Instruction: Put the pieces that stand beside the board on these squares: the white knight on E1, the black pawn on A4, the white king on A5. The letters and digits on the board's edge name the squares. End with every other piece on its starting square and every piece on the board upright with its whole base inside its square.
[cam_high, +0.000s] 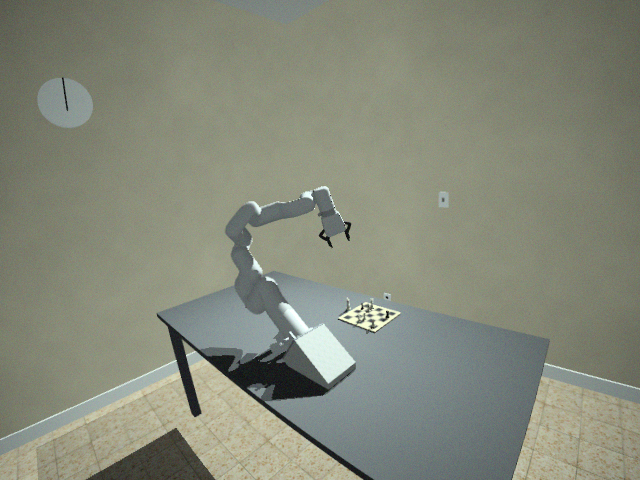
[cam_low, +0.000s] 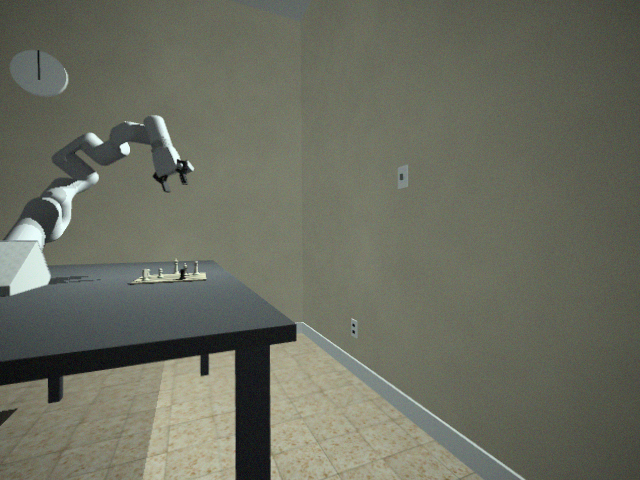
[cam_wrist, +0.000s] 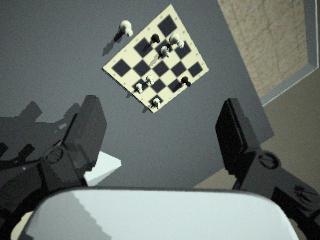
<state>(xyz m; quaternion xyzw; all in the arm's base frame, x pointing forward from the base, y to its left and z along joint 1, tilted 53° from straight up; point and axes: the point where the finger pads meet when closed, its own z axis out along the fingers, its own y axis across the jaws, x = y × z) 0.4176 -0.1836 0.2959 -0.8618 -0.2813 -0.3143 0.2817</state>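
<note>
Right now the white king is 33 cm below my hand and 3 cm to the right of it. Round my hand: black pawn: 34 cm below, 10 cm to the right, 3 cm ahead; white knight: 34 cm below, 23 cm to the right, 10 cm behind; chessboard: 36 cm below, 17 cm to the right, 2 cm behind.
</note>
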